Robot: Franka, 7 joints.
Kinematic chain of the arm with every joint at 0, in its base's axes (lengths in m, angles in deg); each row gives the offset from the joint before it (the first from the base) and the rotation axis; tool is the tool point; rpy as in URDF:
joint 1: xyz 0 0 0.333 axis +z
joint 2: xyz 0 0 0 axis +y
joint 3: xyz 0 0 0.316 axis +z
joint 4: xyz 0.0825 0 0 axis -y
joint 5: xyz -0.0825 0 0.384 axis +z
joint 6: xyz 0 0 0 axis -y
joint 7: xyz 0.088 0 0 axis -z
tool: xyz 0 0 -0.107 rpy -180 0 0
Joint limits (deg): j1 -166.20..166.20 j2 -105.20..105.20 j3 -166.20..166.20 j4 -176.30..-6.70 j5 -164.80..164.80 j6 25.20..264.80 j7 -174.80..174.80
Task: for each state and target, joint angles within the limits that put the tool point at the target. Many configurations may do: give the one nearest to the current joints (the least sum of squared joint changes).
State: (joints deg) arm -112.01 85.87 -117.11 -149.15 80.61 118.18 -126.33
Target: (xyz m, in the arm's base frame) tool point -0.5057 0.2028 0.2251
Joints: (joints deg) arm -120.80 92.59 -85.26 -124.68 84.59 115.17 -126.33
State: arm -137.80 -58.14 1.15 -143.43 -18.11 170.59 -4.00
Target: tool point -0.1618 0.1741 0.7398
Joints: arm -157.91 -83.75 -30.34 -149.32 -14.05 171.23 -4.00
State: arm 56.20 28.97 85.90 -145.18 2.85 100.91 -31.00
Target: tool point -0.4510 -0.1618 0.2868
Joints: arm 79.65 -8.86 119.82 -132.80 6.75 119.37 -31.00
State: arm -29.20 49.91 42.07 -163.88 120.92 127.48 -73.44
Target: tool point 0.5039 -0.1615 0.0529
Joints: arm -46.94 46.44 23.45 -120.45 124.39 125.80 -73.44
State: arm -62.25 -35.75 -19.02 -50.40 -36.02 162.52 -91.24
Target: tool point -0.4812 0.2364 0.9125
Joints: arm -67.73 -71.02 -42.90 -74.06 -36.64 157.18 -91.24
